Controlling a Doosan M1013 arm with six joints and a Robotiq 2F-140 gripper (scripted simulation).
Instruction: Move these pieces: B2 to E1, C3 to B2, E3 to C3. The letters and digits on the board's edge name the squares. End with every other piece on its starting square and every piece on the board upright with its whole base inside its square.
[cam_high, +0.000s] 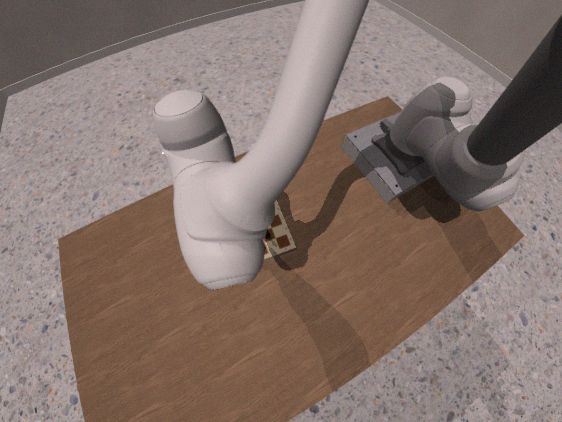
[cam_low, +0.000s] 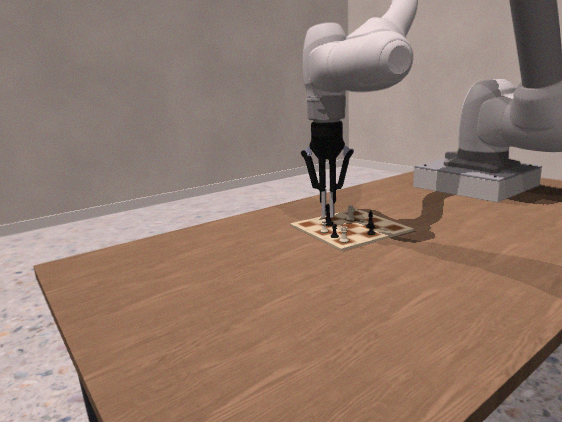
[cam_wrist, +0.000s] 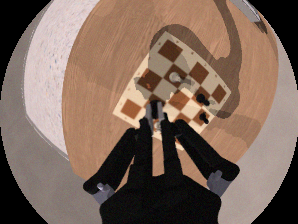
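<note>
Now: the tall black piece 3 cm below my hand. Round my hand: chessboard (6 cm below, 4 cm to the left, 3 cm behind).
</note>
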